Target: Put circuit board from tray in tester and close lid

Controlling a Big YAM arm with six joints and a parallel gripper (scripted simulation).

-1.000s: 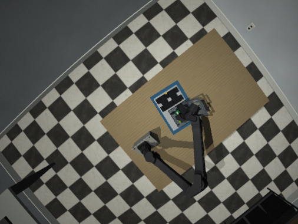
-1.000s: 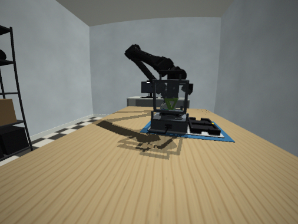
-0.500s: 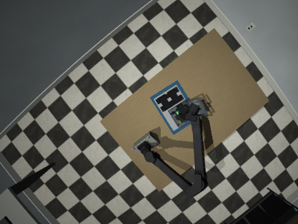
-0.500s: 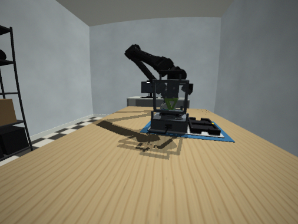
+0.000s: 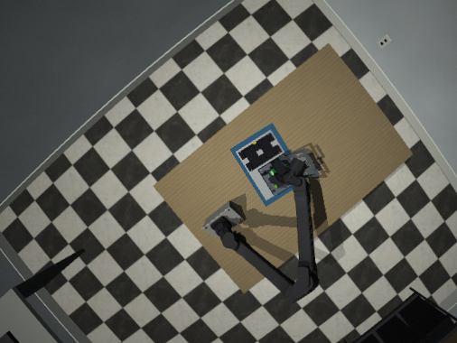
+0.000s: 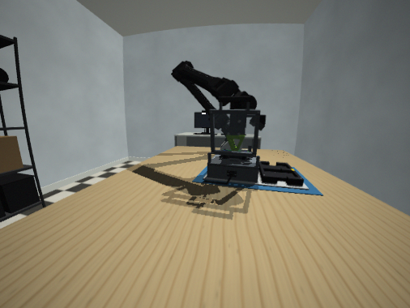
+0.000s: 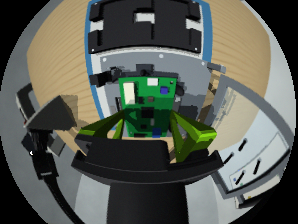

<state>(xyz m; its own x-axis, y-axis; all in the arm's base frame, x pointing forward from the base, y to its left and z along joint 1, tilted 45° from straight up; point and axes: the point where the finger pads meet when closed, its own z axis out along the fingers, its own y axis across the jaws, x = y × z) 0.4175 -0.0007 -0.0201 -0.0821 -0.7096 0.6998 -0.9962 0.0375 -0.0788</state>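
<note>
My gripper is now right at the green circuit board. From my hand the other things lie so: tester plate 1 cm ahead, 1 cm to the left, 2 cm below; clear lid 13 cm ahead, 1 cm to the right, 9 cm above.
</note>
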